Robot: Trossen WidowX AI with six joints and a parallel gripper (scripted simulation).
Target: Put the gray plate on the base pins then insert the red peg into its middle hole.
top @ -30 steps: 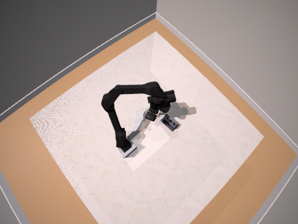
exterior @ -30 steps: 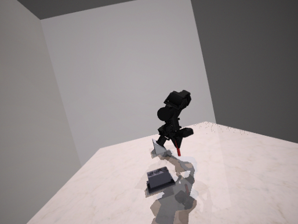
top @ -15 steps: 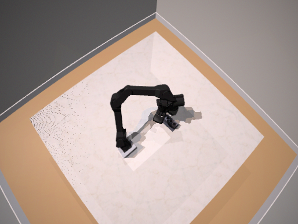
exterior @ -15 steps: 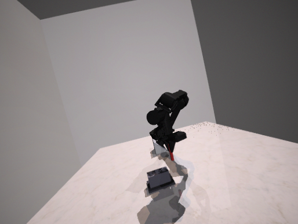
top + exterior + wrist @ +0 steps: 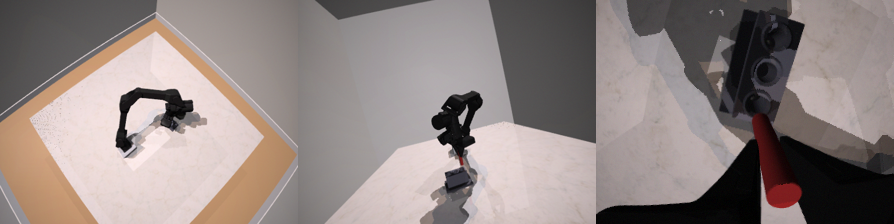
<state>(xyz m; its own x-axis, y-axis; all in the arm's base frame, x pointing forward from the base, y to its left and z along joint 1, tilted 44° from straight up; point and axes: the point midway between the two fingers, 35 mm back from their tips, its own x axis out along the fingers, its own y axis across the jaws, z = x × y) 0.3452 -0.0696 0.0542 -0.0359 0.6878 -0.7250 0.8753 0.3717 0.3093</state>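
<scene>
My gripper tip is 7 cm above the gray plate, 4 cm to the left of it and 1 cm short of it. Round my gripper tip: red peg right at my gripper tip; then dark base 11 cm below, 4 cm to the right, 1 cm ahead.
</scene>
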